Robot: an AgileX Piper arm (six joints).
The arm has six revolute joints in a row. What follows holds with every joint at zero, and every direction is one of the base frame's. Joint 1 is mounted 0.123 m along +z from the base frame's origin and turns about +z. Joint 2 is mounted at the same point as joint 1 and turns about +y. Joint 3 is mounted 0.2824 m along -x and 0.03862 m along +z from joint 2 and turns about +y. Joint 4 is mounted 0.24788 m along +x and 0.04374 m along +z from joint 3 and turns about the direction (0.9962, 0, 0.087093). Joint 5 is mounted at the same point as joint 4 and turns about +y. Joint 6 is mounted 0.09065 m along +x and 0.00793 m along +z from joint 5 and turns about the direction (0.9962, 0, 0.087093). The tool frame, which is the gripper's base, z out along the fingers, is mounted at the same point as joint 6; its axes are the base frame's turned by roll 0, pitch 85.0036 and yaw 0 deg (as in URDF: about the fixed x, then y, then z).
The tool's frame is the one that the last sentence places.
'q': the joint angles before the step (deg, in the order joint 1, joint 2, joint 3, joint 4, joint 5, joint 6). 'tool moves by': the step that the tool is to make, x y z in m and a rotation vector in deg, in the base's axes. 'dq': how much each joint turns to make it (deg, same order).
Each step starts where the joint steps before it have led.
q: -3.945, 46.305, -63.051, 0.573, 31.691, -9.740
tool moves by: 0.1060, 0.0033, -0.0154, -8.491, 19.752, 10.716
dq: -0.015, 22.936, -14.822, 9.554, 12.384, -19.690
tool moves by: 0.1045, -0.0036, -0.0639, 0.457, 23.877, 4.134
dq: 0.018, 24.488, -15.654, 0.625, 15.542, -1.830
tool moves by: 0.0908, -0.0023, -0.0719, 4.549, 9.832, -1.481
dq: -0.005, 22.120, -16.857, 2.414, 4.420, 2.938
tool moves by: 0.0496, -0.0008, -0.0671, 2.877, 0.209, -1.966
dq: -0.001, 12.821, -6.701, 2.814, -5.977, 0.333
